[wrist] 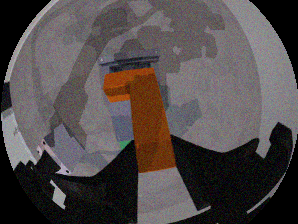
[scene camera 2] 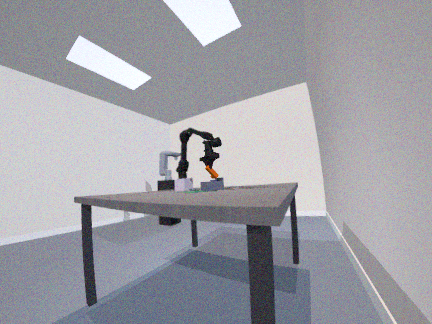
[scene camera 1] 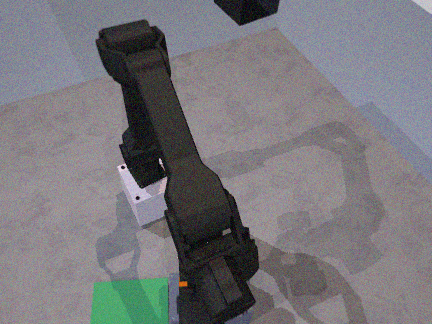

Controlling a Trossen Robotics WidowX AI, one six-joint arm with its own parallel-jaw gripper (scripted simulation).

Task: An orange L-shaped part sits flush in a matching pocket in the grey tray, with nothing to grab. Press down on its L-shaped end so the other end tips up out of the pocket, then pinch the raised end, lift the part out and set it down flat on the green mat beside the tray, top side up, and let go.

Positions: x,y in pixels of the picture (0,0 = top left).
Labels:
gripper: holds an orange L-shaped part (wrist: 154,149)

